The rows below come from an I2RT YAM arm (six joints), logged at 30 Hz.
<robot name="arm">
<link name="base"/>
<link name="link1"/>
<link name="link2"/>
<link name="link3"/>
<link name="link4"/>
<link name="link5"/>
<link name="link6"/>
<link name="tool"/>
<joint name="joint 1" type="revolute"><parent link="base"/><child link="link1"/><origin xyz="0 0 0.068" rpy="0 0 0"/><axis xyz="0 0 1"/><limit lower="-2.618" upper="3.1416"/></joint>
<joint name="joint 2" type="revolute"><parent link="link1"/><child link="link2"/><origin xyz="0.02 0.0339 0.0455" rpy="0 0 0"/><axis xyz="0 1 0"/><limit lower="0" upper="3.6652"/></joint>
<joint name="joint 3" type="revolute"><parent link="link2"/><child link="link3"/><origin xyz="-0.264 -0.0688 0" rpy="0 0 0"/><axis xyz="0 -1 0"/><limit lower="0" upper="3.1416"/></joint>
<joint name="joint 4" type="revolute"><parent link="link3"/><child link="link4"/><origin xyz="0.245 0.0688 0.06" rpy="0 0 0"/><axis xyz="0 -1 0"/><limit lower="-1.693" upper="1.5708"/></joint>
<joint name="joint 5" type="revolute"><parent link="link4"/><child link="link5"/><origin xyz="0.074 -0.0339 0.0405" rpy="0 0 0"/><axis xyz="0 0 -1"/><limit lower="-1.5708" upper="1.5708"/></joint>
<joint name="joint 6" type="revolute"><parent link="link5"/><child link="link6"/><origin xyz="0.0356 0 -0.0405" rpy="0 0 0"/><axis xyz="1 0 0"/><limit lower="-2.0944" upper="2.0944"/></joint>
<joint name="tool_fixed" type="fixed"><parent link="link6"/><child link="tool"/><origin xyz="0 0 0" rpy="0 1.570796 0"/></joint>
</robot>
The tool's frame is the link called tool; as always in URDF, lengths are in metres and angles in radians.
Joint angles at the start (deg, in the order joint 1, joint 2, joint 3, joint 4, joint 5, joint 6):
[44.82, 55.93, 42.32, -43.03, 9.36, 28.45]
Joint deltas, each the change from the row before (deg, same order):
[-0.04, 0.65, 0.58, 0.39, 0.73, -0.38]
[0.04, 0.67, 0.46, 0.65, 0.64, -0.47]
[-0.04, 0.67, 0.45, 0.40, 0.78, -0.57]
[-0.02, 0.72, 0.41, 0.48, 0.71, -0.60]
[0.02, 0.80, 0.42, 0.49, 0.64, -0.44]
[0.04, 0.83, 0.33, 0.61, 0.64, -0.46]
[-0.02, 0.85, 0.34, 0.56, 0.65, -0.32]
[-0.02, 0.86, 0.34, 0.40, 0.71, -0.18]
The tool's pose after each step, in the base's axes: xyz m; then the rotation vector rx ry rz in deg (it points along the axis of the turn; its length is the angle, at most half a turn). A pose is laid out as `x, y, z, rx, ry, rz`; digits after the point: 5 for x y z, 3 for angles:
0.13735, 0.12751, 0.24346, -17.391, 145.322, 15.902
0.13983, 0.12961, 0.24475, -17.648, 144.585, 15.362
0.14227, 0.13117, 0.24570, -17.920, 144.001, 14.408
0.14477, 0.13295, 0.24634, -18.282, 143.447, 13.516
0.14731, 0.13502, 0.24675, -18.537, 143.002, 12.735
0.14988, 0.13723, 0.24667, -18.838, 142.552, 11.952
0.15260, 0.13927, 0.24647, -18.900, 142.185, 11.148
0.15518, 0.14113, 0.24603, -18.810, 141.962, 10.214

